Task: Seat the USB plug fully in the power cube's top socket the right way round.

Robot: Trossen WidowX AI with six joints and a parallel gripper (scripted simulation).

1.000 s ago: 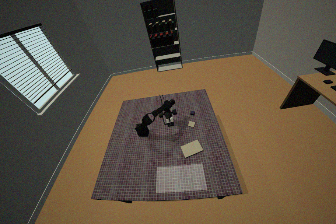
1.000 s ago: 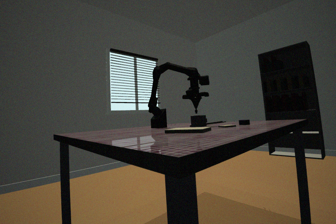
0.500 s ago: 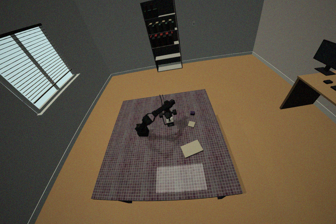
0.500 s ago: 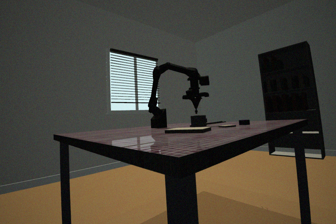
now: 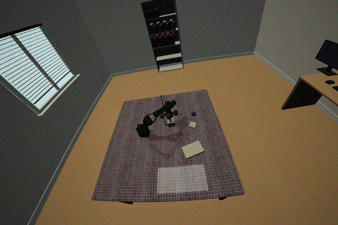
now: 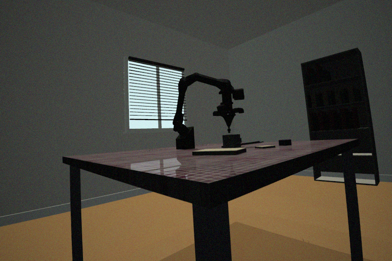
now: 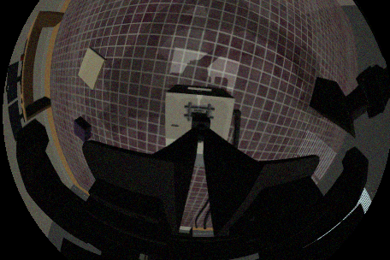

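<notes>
The dark USB plug is 2 cm below my gripper tip. From my gripper tip the other things lie so: small cream pad: 24 cm ahead, 6 cm to the right, 12 cm below; then USB socket: 6 cm below; then small purple block: 29 cm ahead, 9 cm to the left, 11 cm below.
</notes>
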